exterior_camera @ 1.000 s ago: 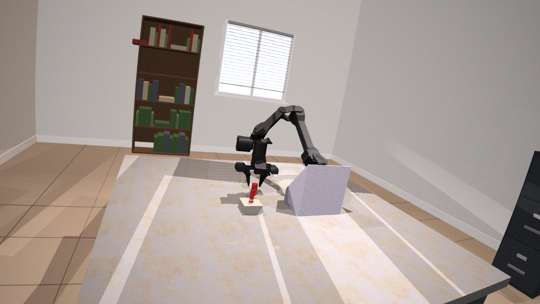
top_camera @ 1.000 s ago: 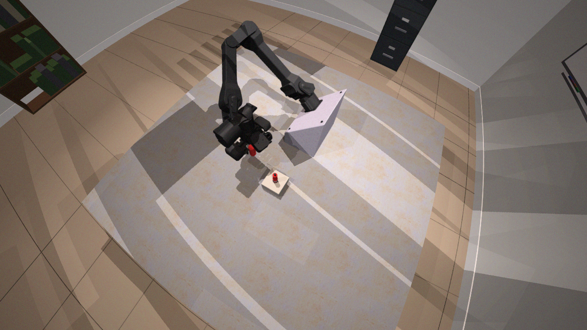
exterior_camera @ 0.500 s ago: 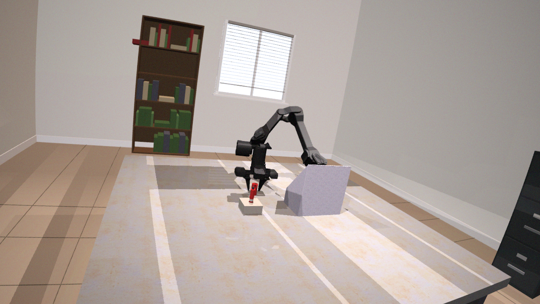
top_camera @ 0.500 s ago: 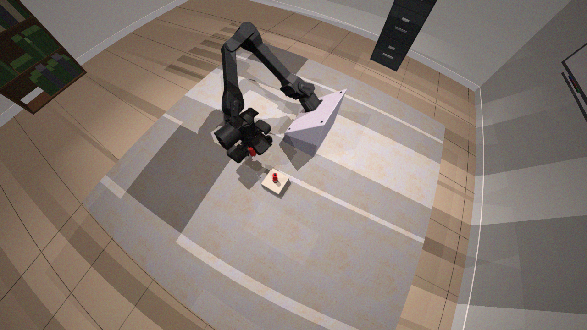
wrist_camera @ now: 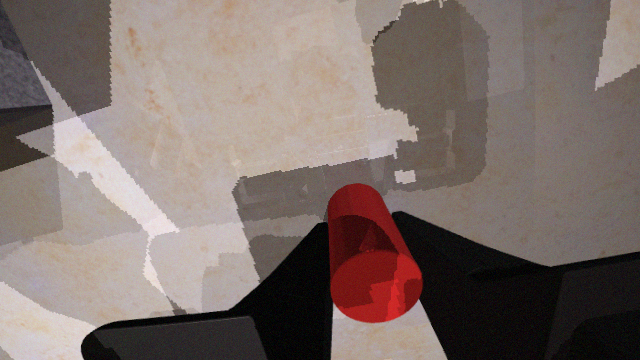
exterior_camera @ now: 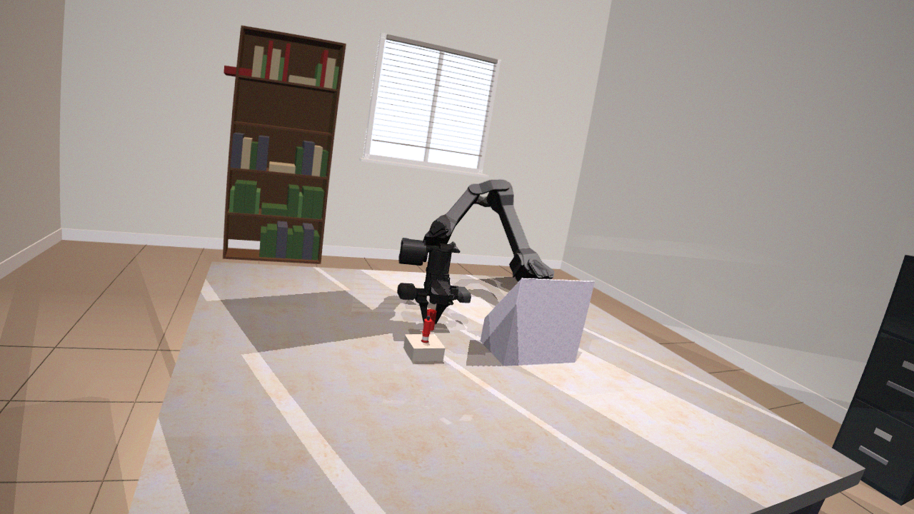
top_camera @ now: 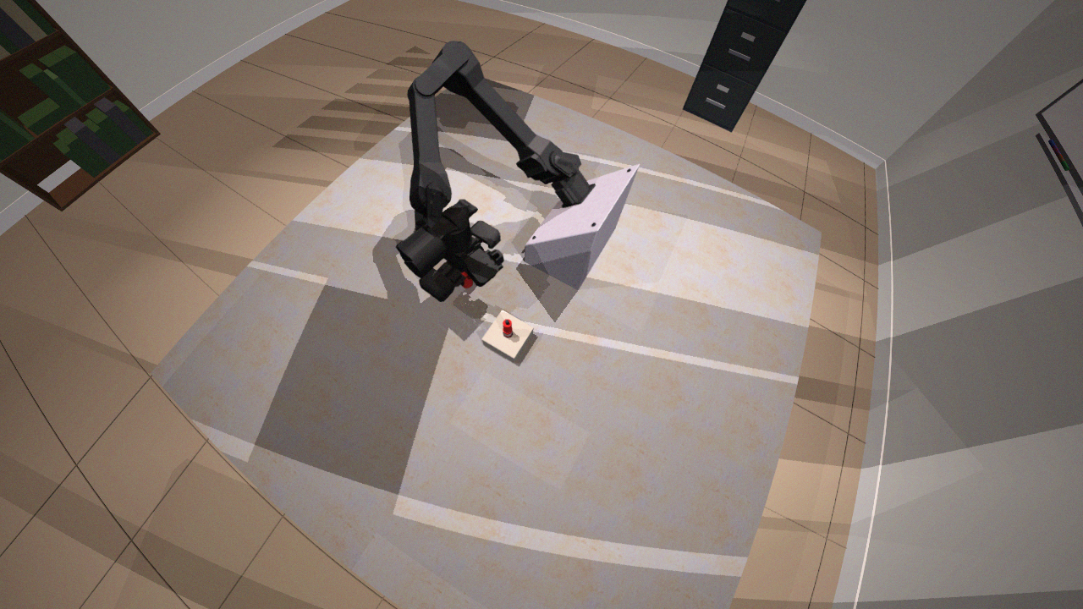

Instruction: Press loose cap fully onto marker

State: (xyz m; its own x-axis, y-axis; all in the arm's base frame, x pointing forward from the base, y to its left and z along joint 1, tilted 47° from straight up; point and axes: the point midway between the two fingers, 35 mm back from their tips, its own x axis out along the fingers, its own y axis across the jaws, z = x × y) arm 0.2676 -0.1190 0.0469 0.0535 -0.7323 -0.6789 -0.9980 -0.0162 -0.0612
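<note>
Right now the pale holder block is 60 mm ahead of my gripper tip and 150 mm to the left of it. From my gripper tip the other things lie so: red cap (10 mm above).
</note>
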